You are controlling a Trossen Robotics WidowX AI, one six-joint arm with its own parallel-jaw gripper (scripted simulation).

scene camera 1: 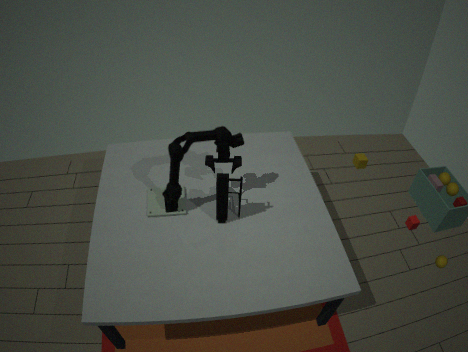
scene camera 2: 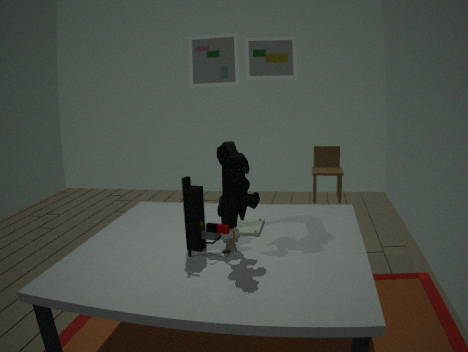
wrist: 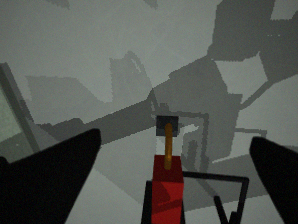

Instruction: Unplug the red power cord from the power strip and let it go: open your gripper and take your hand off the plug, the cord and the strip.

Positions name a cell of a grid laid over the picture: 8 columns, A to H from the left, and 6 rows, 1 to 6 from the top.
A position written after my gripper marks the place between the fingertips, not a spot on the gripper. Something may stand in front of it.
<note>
My gripper (scene camera 2: E4) is open, holding nothing.
My gripper also shows in the wrist view (wrist: E4).
</note>
